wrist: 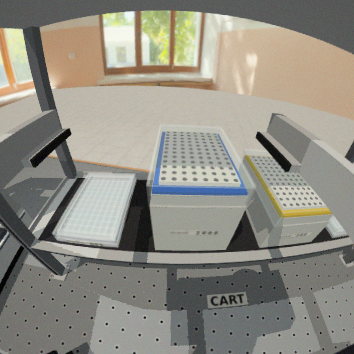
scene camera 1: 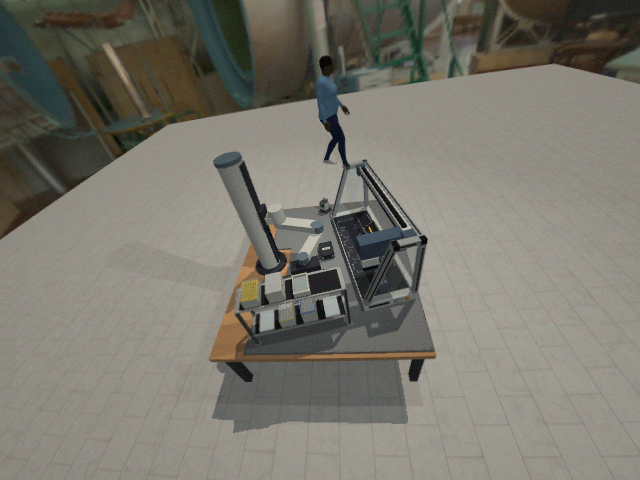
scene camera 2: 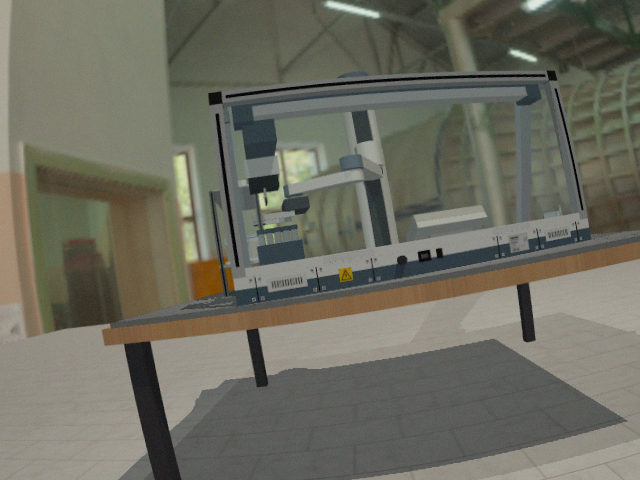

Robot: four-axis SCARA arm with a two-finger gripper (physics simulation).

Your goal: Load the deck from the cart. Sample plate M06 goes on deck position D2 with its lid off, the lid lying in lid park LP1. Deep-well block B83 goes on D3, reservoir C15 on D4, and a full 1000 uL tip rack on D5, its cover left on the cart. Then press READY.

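Note:
My gripper (scene camera 1: 306,265) (scene camera 2: 273,219) (wrist: 161,118) is open and empty, facing the cart (scene camera 1: 247,328) (wrist: 190,256) lower shelf. In the wrist view its fingers stand wide apart, with a blue-edged 1000 tip rack (wrist: 190,220) (scene camera 1: 308,308) under a clear cover standing on the shelf between their lines. A pale lidded plate (wrist: 95,210) (scene camera 1: 331,306) lies left of that rack; its label is unreadable. A yellow-edged tip rack (wrist: 300,200) (scene camera 1: 286,313) stands right of it, then another plate (wrist: 337,226) (scene camera 1: 266,320). On the upper shelf are a pale-topped reservoir (scene camera 1: 300,283) and tall grey blocks (scene camera 1: 273,287); their labels are unreadable.
The upper shelf hangs across the top of the wrist view, and a cart post (wrist: 42,75) stands at left. A yellow-topped rack (scene camera 1: 250,291) is on the upper shelf. A small dark labelled pad (scene camera 1: 326,250) lies between arm and framed deck (scene camera 1: 419,266). A person (scene camera 1: 328,98) walks behind.

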